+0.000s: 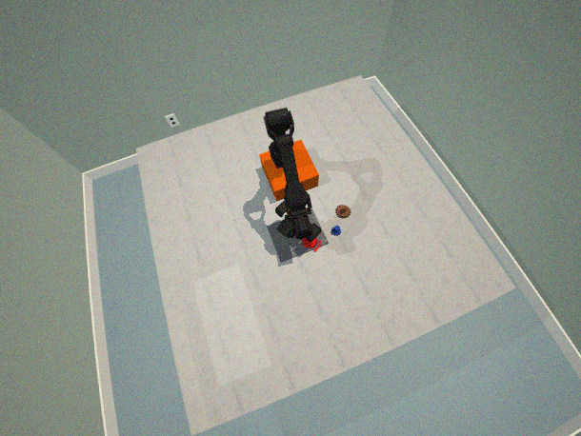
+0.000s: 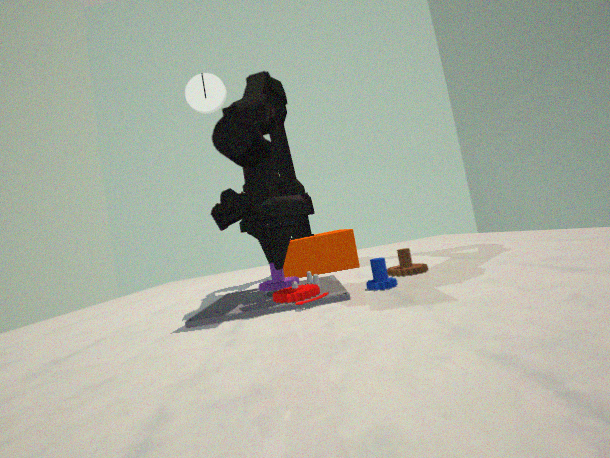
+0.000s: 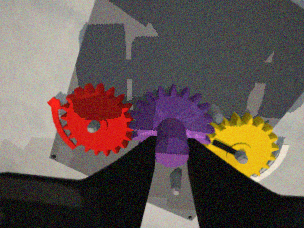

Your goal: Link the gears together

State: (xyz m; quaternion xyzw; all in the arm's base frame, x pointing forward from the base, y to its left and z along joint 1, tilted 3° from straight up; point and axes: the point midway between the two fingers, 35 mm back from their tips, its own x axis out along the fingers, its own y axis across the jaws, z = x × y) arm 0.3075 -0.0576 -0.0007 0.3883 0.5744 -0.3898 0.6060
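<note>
Now: the red gear 60 mm ahead of my gripper tip, 30 mm to the left of it and 30 mm below it. From my gripper tip the other things lie so: yellow gear (60 mm behind, 30 mm below); then white arrow (100 mm behind, 40 mm below); then purple gear (10 mm below).
</note>
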